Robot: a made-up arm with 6 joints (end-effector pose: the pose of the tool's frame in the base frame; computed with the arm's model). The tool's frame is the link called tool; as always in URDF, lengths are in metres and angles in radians. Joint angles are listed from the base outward.
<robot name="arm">
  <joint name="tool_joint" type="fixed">
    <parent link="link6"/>
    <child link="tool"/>
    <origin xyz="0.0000 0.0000 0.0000" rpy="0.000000 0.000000 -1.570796"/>
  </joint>
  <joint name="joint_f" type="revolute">
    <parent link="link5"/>
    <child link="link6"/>
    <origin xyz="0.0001 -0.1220 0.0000" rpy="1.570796 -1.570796 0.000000"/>
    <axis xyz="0 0 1"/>
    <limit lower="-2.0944" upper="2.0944"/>
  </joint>
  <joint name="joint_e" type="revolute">
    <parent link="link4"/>
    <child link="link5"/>
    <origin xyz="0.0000 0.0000 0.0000" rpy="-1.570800 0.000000 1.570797"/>
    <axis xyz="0 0 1"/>
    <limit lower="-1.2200" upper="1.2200"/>
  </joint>
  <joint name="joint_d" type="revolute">
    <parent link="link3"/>
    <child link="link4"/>
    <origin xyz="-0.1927 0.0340 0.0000" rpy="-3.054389 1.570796 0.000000"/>
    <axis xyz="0 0 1"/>
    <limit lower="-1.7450" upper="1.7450"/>
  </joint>
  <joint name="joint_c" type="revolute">
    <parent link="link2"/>
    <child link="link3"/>
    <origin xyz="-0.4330 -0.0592 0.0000" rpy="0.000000 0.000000 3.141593"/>
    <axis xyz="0 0 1"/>
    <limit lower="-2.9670" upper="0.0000"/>
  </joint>
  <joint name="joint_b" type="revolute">
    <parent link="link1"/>
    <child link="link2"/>
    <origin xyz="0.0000 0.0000 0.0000" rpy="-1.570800 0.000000 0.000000"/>
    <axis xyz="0 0 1"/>
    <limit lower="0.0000" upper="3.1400"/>
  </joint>
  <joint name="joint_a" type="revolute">
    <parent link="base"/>
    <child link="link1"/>
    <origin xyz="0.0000 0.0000 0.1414"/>
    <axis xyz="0 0 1"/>
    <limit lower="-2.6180" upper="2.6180"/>
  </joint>
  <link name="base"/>
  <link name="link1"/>
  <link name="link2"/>
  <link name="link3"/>
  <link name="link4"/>
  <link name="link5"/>
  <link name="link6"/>
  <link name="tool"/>
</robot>
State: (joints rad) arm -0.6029 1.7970 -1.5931 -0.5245 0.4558 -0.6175
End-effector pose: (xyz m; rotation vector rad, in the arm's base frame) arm 0.3585 -0.2795 0.4854 -0.4229 2.2967 -1.1888
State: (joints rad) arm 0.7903 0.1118 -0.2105 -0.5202 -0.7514 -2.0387
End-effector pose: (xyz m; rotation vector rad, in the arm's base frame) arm -0.1426 -0.0853 0.3888 -0.7484 -0.3957 -1.4347
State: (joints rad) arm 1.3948 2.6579 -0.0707 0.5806 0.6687 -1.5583
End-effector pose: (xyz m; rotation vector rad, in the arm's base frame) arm -0.0146 0.1553 0.1535 1.4295 -0.7733 -0.0426
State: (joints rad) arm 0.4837 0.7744 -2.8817 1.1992 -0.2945 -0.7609
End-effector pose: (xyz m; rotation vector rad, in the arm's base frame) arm -0.4047 -0.2498 0.7221 0.2952 -0.7505 0.9598
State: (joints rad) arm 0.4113 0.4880 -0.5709 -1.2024 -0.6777 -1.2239
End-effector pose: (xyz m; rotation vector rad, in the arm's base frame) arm -0.0985 0.0348 0.4898 -1.2688 -0.3628 -1.3199
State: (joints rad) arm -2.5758 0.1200 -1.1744 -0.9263 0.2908 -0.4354
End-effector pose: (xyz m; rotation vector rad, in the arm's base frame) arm 0.2293 0.1788 0.5339 -0.6650 -0.4533 2.1971
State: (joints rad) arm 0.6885 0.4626 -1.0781 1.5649 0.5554 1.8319
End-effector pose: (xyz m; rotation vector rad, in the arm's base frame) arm -0.1522 -0.0418 0.5933 -0.8298 -0.7988 -1.7521
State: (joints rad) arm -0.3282 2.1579 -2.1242 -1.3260 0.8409 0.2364
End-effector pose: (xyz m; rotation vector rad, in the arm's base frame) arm 0.5066 -0.2658 0.4789 0.0183 2.0346 -1.5971
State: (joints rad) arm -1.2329 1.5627 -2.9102 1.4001 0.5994 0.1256
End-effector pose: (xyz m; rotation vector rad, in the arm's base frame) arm 0.0941 -0.0628 0.8685 0.1178 0.6270 0.3231
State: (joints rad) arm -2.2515 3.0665 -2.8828 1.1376 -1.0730 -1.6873
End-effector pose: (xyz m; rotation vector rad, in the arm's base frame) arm -0.5125 -0.4784 0.1522 -1.5973 -0.2498 2.1759
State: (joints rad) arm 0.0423 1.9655 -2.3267 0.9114 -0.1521 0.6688
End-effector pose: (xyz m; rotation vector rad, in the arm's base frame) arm 0.4934 0.0063 0.6807 0.8690 0.7300 1.3974
